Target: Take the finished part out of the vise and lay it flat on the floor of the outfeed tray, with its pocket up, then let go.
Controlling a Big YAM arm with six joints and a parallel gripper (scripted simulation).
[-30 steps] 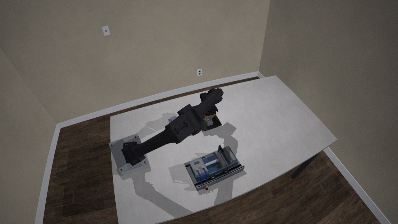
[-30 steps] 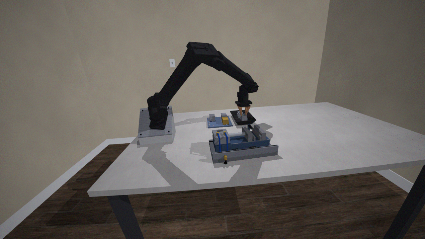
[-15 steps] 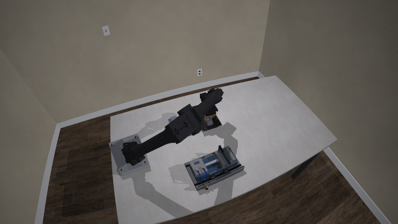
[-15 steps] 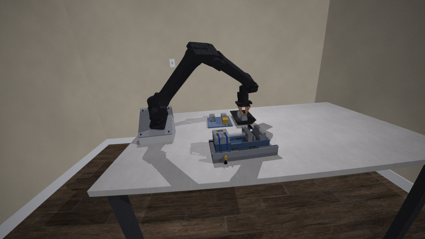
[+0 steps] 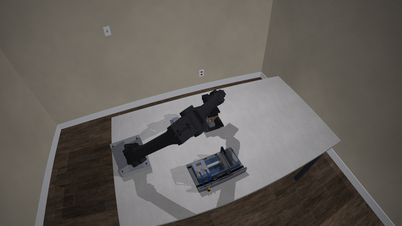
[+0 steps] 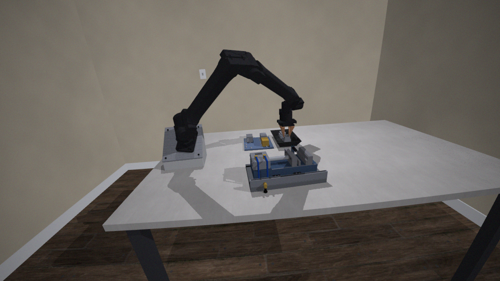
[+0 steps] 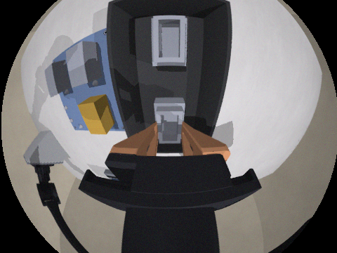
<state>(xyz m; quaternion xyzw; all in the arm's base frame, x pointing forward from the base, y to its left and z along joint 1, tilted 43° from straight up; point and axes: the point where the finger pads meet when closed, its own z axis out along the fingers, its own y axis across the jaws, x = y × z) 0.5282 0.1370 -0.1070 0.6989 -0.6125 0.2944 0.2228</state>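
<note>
My hand is 130 mm past the yellow block and 30 mm above it. The rest, counted from my hand: blue fixture plate 170 mm behind, 40 mm to the left, 50 mm below.
</note>
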